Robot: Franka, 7 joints.
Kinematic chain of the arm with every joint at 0, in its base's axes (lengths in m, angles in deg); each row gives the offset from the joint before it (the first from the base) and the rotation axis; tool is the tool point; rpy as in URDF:
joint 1: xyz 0 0 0.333 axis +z
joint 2: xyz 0 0 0 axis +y
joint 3: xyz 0 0 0.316 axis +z
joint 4: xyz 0.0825 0 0 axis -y
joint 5: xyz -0.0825 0 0.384 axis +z
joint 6: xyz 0 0 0 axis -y
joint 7: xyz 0.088 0 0 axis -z
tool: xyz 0 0 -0.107 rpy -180 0 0
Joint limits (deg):
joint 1: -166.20..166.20
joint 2: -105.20..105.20
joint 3: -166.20..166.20
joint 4: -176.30..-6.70
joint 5: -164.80..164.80
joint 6: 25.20..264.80
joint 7: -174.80..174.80
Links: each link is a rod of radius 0.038 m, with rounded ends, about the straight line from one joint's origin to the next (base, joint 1, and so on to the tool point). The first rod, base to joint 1, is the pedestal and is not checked.
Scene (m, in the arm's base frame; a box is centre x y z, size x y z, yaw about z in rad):
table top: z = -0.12
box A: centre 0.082 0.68 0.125 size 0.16 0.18 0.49 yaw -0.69
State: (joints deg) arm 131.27 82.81 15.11 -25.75 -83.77 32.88 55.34
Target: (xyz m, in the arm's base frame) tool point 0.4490 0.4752 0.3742
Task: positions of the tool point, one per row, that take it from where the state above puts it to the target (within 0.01 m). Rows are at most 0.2 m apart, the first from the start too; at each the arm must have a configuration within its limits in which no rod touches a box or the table.
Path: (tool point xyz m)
1: -0.2859 0.6315 0.3649
2: -0.1693 0.6539 0.5170
3: -0.0550 0.6200 0.6671
4: 0.0312 0.5329 0.8052
5: 0.1399 0.5861 0.6877
6: 0.2541 0.5903 0.5701
7: 0.3605 0.5498 0.4630
8: 0.4490 0.4752 0.3742

